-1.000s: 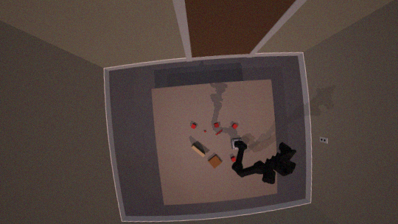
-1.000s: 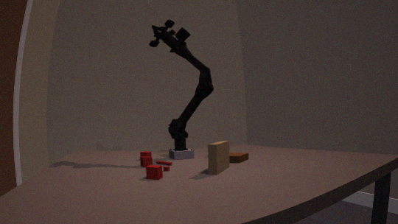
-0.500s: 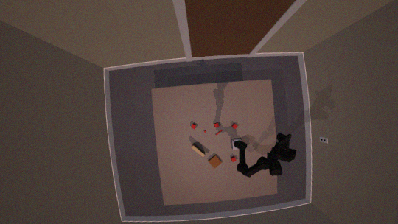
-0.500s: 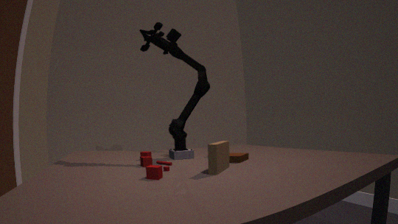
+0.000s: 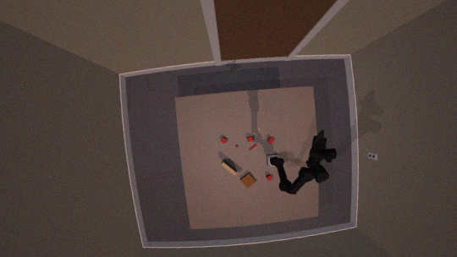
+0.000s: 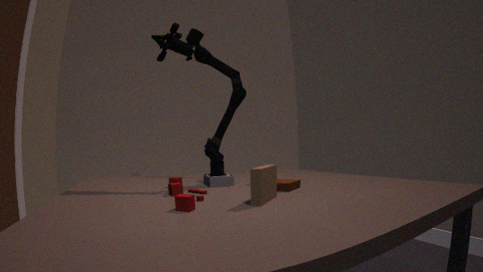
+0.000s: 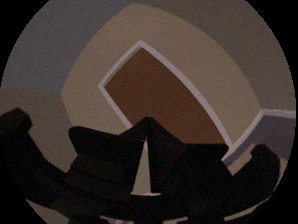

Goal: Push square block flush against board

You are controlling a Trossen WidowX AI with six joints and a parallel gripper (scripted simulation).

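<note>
The light tan board lies 460 mm ahead of my gripper tip, 310 mm to the left of it and 620 mm below it. From my gripper tip the other things lie so: brown square block (300 mm ahead, 460 mm to the left, 650 mm below); then red stick (230 mm ahead, 160 mm to the left, 660 mm below).
</note>
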